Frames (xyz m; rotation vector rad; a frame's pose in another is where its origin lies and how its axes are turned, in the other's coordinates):
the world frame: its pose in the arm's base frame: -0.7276 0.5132 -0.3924 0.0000 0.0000 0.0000
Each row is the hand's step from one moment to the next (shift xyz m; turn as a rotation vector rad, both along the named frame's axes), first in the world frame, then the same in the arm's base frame.
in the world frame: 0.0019 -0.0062 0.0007 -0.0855 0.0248 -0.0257
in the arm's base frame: 0.0019 -0.0062 0.0007 -0.0855 0.0248 -0.0257
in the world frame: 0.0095 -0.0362 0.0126 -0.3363 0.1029 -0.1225
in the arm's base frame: 0.0095 -0.0362 0.0126 -0.3363 0.1029 -0.1225
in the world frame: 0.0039 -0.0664 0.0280 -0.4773 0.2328 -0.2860
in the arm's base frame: 0.0039 -0.0664 0.0280 -0.4773 0.2328 -0.2860
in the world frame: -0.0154 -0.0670 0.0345 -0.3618 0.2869 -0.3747
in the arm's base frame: -0.0154 -0.0670 0.0345 -0.3618 0.2869 -0.3747
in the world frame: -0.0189 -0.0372 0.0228 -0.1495 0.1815 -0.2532
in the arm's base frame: -0.0189 -0.0372 0.0228 -0.1495 0.1815 -0.2532
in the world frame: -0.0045 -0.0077 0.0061 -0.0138 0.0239 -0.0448
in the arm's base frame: -0.0045 -0.0077 0.0061 -0.0138 0.0239 -0.0448
